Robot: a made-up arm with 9 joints.
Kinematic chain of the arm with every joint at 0, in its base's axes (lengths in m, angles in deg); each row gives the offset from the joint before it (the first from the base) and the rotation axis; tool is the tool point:
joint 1: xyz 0 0 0.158 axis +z
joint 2: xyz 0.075 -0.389 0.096 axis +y
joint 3: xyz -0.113 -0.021 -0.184 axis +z
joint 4: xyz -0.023 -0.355 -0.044 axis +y
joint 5: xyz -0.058 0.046 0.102 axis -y
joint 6: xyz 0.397 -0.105 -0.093 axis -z
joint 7: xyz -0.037 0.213 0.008 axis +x
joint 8: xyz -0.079 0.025 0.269 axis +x
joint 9: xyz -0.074 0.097 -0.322 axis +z
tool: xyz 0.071 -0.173 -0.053
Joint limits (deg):
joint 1: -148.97..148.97
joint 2: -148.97..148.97
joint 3: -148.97..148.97
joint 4: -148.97..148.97
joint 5: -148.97..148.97
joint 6: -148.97..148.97
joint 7: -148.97..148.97
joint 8: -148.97..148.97
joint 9: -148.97..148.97
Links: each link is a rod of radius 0.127 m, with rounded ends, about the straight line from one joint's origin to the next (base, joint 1, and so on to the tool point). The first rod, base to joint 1, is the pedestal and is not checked.
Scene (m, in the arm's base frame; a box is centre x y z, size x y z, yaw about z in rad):
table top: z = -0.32
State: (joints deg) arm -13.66 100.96 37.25 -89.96 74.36 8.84 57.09 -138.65 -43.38
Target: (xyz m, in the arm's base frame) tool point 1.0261 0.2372 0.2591
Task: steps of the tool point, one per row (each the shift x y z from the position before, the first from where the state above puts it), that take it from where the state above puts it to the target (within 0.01 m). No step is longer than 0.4 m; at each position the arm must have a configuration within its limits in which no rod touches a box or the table.
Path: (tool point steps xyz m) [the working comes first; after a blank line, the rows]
Joints at the target: 86.94 98.73 21.93 -86.64 81.87 8.08 104.25 -115.82 -39.54
Straight joint move there: clear.

1: 0.3645 -0.1182 -0.0198
2: 0.3834 0.0075 -0.0080
3: 0.3573 0.1326 0.0038
4: 0.2898 0.2411 0.0147
5: 0.1887 0.3181 0.0245
6: 0.0691 0.3542 0.0332
7: -0.0529 0.3459 0.0403

